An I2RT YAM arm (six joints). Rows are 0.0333 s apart.
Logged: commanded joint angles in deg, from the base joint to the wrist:
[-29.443 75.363 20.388 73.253 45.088 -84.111]
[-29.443 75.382 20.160 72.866 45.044 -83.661]
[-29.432 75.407 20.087 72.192 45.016 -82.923]
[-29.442 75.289 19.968 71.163 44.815 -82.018]
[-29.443 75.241 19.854 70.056 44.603 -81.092]
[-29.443 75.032 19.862 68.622 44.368 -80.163]
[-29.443 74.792 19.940 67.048 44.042 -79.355]
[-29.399 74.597 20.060 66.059 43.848 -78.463]
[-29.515 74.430 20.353 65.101 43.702 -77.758]
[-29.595 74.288 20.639 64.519 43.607 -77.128]
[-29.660 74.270 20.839 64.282 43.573 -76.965]
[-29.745 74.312 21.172 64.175 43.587 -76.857]
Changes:
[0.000 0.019 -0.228 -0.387 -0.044 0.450]
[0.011 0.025 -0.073 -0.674 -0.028 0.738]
[-0.010 -0.118 -0.119 -1.029 -0.201 0.905]
[-0.001 -0.048 -0.114 -1.107 -0.212 0.926]
[0.000 -0.209 0.008 -1.434 -0.235 0.929]
[0.000 -0.240 0.078 -1.574 -0.326 0.808]
[0.044 -0.195 0.120 -0.989 -0.194 0.892]
[-0.116 -0.167 0.293 -0.958 -0.146 0.705]
[-0.080 -0.142 0.286 -0.582 -0.095 0.630]
[-0.065 -0.018 0.200 -0.237 -0.034 0.163]
[-0.085 0.042 0.333 -0.107 0.014 0.108]

